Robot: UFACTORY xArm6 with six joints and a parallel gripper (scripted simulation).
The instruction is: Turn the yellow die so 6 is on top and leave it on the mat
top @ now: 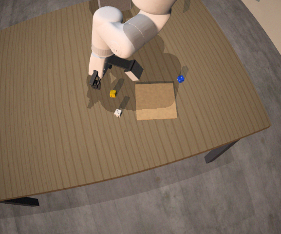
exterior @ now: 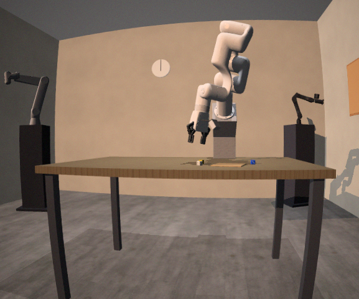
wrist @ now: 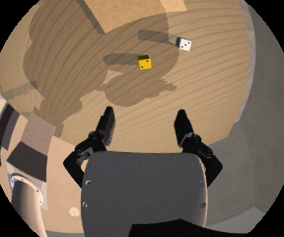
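Right now my hand is 30 mm short of the yellow die, 20 mm to the right of it and 100 mm above it. Also, from my hand: white die (100 mm ahead, 10 mm to the right, 100 mm below); then tan mat (140 mm ahead, 130 mm to the left, 110 mm below); then blue die (120 mm ahead, 260 mm to the left, 100 mm below).
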